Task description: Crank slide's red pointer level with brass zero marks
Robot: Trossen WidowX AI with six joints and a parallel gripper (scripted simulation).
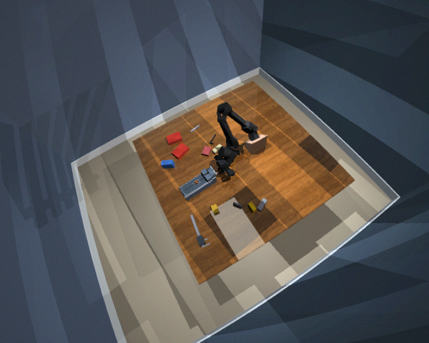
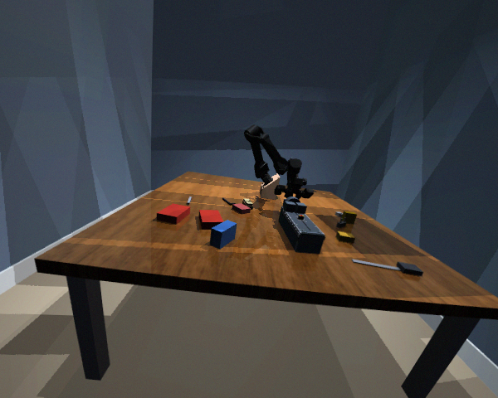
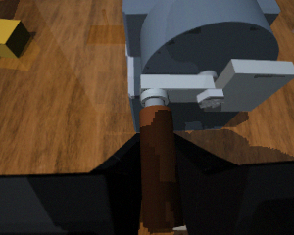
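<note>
Now: gripper tip 2 cm below the brown crank handle and 2 cm past it. From my gripper tip the other things lie so: pink block 25 cm to the right, 6 cm below; ochre block 21 cm to the left, 12 cm ahead, 6 cm below; red pointer 16 cm ahead, 1 cm above.
</note>
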